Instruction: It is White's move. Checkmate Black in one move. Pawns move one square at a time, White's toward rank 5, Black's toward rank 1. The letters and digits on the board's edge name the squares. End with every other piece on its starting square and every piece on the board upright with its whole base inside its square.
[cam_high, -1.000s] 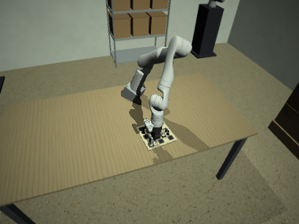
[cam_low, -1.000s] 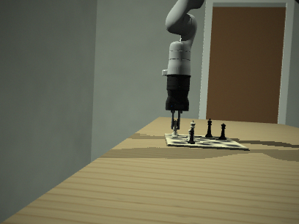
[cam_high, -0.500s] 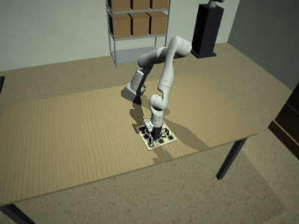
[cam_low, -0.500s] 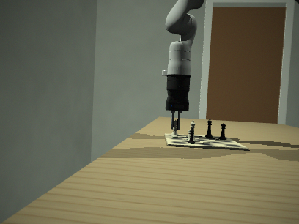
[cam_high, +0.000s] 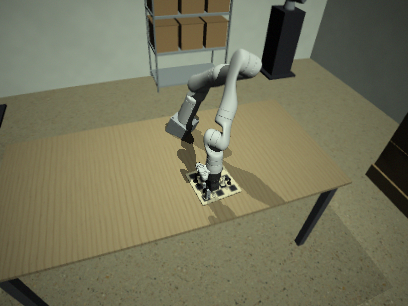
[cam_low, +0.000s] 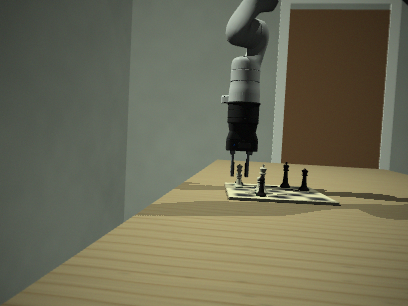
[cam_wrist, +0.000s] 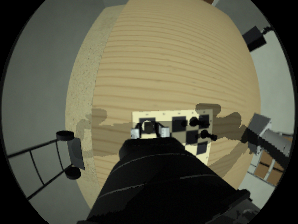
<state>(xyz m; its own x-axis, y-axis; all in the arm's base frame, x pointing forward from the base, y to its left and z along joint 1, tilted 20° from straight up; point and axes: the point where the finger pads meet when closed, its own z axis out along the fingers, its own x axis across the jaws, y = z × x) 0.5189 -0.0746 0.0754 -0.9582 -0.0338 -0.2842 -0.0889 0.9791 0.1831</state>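
Right now the white pawn is 4 cm to the left of my hand and 2 cm below it. Also, from my hand: chessboard 8 cm behind, 7 cm to the left, 4 cm below; then black piece 15 cm to the left, 5 cm behind, 2 cm below.
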